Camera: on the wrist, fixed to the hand. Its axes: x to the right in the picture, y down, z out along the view.
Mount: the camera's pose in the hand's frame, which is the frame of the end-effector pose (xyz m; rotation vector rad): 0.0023 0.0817 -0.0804 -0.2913 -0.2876 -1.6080
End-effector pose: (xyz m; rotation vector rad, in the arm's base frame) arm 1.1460 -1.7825 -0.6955 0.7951 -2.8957 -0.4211
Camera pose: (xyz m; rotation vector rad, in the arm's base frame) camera 1.1187 -1.7353 -0.5947 -2.3947 1.2801 0.8320
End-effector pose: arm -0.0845 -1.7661 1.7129 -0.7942 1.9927 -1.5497
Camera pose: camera -0.1534 -1.6973 1.6524 2.3187 -0.9218 1.2029
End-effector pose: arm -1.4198 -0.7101 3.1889 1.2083 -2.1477 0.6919
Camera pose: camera -1.4741 -0.6198 3.2341 2.2858 -0.7558 -0.5016
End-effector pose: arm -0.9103 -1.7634 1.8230 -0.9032 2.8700 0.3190
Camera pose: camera -0.9631 -1.7181 1.9141 -2.4423 1.1347 0.5331
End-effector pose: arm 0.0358 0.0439 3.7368 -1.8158 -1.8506 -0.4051
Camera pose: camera 0.1286 0.0069 3.7930 0.0484 2.8012 0.8429
